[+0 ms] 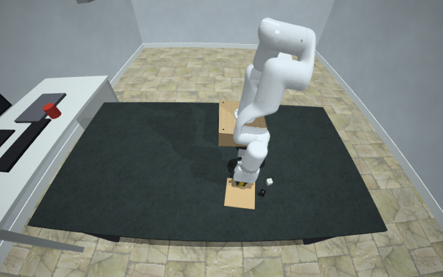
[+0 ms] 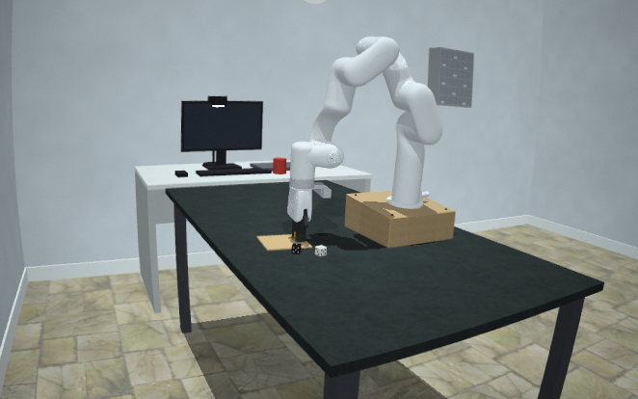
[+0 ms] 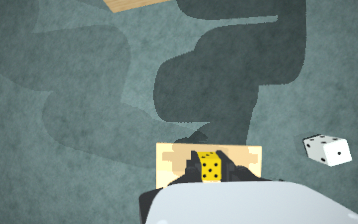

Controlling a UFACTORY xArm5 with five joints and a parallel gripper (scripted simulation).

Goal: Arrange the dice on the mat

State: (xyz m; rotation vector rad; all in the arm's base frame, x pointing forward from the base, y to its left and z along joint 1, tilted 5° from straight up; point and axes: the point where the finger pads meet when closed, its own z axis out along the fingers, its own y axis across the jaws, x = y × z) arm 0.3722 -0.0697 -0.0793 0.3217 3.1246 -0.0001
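The yellow die lies 10 mm below my hand. Round my hand: black die: 60 mm ahead, 90 mm to the left, 10 mm below; tan mat: 50 mm ahead, 10 mm to the right, 20 mm below; white die: 10 mm ahead, 140 mm to the left, 10 mm below.
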